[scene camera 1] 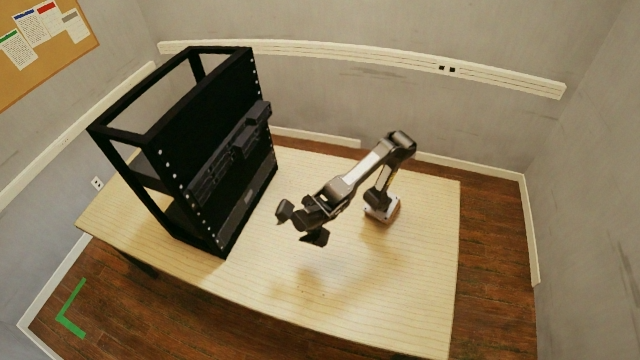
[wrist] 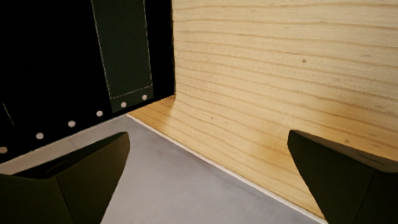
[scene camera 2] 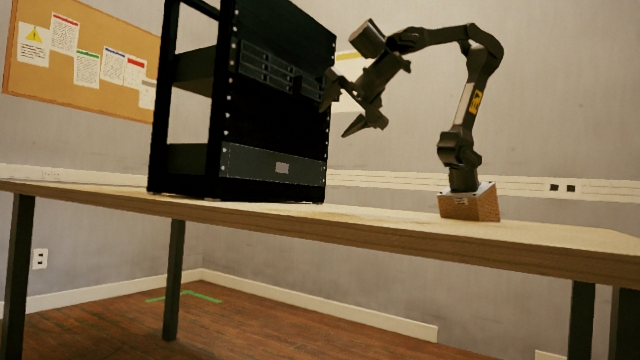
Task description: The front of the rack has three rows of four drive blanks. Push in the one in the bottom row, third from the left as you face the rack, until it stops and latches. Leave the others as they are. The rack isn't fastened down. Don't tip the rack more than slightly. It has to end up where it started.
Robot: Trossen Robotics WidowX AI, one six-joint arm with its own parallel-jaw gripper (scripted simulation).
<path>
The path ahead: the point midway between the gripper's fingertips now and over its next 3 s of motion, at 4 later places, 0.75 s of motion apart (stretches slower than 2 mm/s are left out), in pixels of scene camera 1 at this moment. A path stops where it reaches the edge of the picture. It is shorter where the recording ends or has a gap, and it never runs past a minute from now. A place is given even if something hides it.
My gripper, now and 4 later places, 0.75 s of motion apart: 288, 232; 283, 224; 277, 208; 274, 185; 280, 160
</path>
